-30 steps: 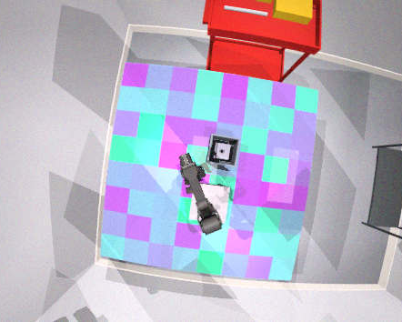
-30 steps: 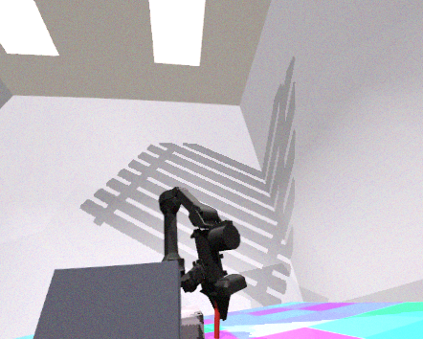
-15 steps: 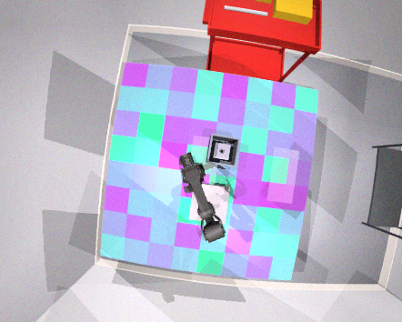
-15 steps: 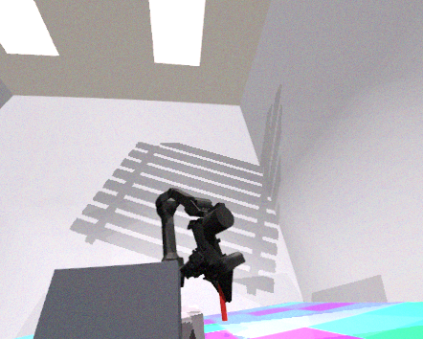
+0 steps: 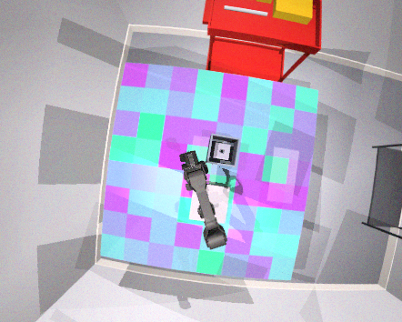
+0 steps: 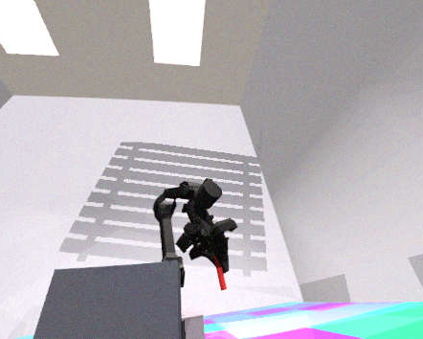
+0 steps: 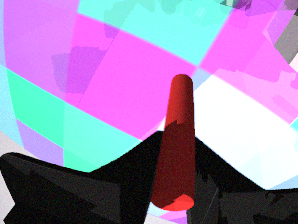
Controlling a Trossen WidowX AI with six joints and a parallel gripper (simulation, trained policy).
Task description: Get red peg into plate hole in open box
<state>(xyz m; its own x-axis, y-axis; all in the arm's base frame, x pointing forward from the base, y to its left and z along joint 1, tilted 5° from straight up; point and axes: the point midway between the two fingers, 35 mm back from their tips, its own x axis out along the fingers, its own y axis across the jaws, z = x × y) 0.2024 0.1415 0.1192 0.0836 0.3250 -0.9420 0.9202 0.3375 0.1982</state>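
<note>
My gripper tip is 19 cm to the left of the bottom plate, 13 cm short of it and 9 cm above it. From my gripper tip the other things lie so: red peg 2 cm to the right.
</note>
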